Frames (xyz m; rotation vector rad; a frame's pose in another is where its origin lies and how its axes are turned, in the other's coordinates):
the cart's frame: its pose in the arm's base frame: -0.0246 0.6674 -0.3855 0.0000 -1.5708 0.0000
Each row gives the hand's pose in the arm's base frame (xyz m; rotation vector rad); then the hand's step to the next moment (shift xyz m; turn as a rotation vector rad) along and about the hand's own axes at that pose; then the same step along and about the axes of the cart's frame.
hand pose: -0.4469 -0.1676 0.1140 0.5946 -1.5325 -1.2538
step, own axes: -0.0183 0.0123 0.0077 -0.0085 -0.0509 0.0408
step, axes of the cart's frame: 0.0046 0.0228 -0.0022 -0.0473 0.0069 0.0452
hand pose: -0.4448 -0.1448 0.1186 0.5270 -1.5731 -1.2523
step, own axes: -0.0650 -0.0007 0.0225 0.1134 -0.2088 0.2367
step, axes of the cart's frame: -0.0277 0.0628 -0.0052 -0.1259 -0.0603 0.3050
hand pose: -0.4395 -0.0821 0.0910 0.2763 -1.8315 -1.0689
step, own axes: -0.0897 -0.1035 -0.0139 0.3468 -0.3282 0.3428
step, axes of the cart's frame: -0.1331 -0.0157 -0.0313 -0.0884 -0.2105 0.5416
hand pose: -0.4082 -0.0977 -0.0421 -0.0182 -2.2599 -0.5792
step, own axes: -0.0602 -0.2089 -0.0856 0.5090 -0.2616 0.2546
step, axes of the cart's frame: -0.0759 -0.2124 -0.0611 0.1041 -0.2143 0.5793
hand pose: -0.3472 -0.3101 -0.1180 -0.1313 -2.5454 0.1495
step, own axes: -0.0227 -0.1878 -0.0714 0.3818 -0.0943 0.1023
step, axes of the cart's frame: 0.0719 -0.1830 -0.0471 0.1375 -0.0530 0.3787
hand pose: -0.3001 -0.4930 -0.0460 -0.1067 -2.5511 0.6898
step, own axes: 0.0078 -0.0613 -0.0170 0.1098 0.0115 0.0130
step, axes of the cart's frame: 0.0464 -0.0440 -0.0045 0.0329 0.0258 0.1030
